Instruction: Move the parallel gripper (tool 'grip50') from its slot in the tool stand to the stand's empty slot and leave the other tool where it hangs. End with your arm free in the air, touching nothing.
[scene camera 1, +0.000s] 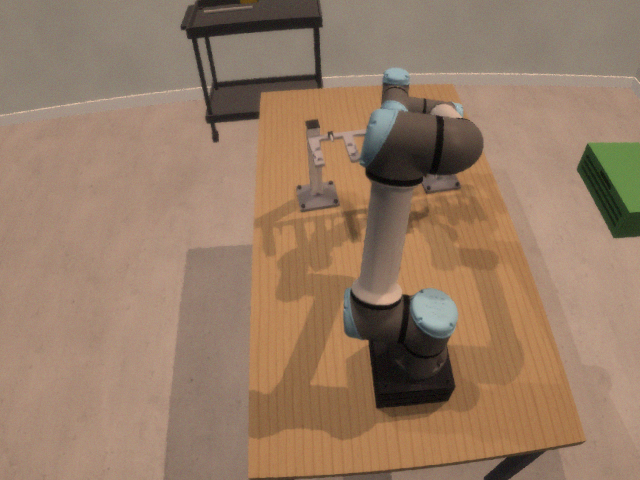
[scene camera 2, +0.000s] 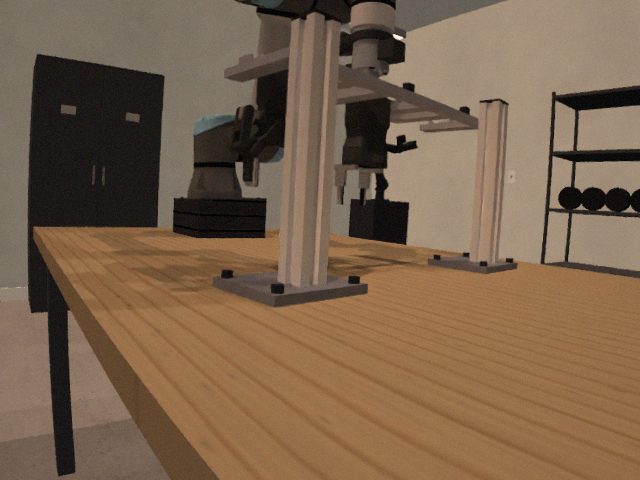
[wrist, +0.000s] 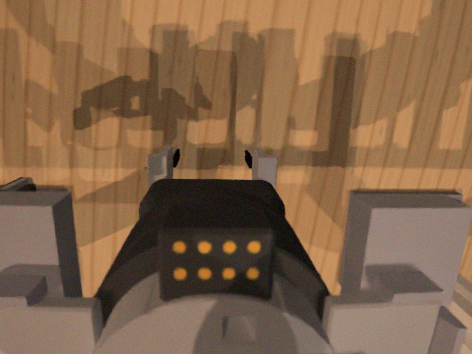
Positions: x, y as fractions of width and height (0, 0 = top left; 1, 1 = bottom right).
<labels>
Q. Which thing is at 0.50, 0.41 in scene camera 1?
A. A tool stand.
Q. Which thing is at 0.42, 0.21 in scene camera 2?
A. An adaptive gripper.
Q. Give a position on a tool stand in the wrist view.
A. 0.85, 0.69
</labels>
